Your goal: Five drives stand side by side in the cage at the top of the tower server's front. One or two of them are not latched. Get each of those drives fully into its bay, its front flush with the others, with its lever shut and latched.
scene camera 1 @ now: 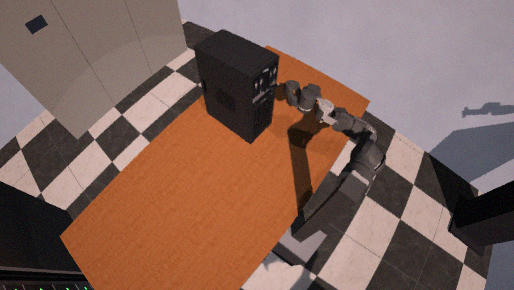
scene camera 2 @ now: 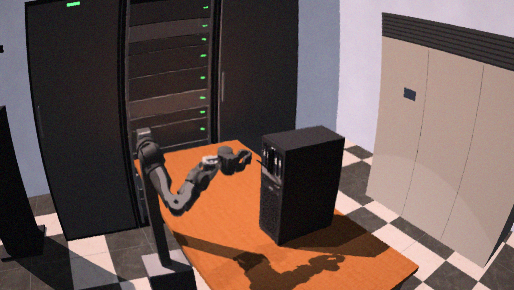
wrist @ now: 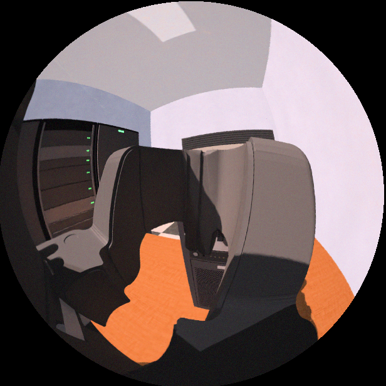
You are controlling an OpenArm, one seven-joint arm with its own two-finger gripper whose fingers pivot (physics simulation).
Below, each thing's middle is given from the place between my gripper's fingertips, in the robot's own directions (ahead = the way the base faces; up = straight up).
Now: hand 260 mm short of the black tower server [scene camera 2: 312, 161] and 190 mm above it.
